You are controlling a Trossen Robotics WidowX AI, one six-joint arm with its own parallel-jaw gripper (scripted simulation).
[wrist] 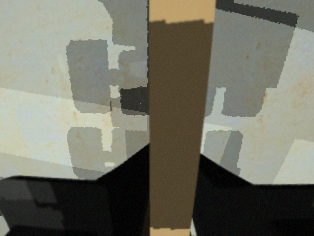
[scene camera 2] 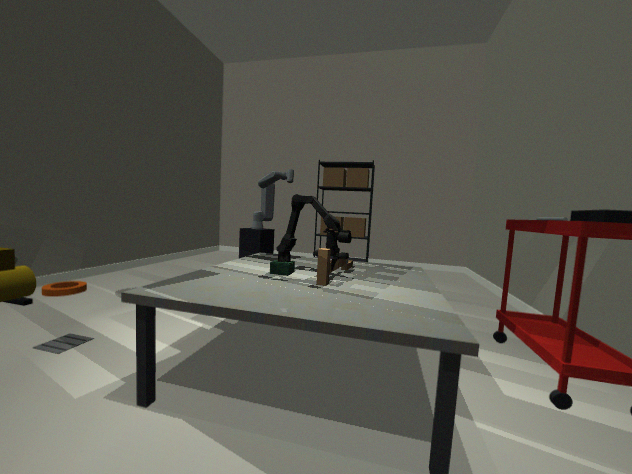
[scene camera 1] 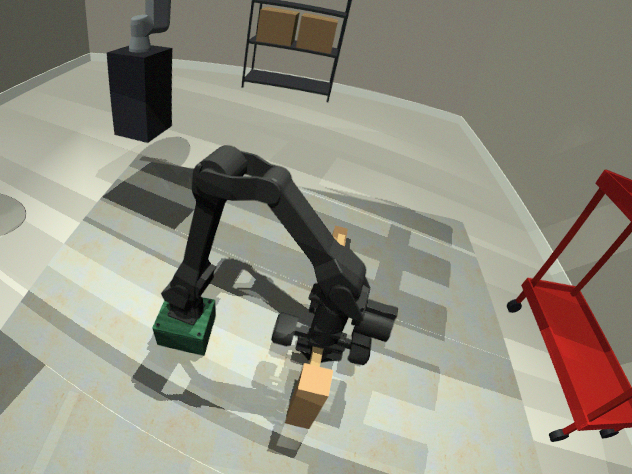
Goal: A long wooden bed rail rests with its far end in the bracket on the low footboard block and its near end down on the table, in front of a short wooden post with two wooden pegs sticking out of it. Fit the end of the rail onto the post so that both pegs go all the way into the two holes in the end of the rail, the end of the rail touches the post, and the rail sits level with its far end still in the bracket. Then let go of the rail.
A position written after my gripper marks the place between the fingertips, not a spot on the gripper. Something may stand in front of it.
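I look for my gripper (scene camera 1: 314, 359) and find it in the wrist view (wrist: 167, 149) as well. A wooden post (scene camera 1: 312, 389) is visible to me, and so is a wooden rail (wrist: 180, 46).
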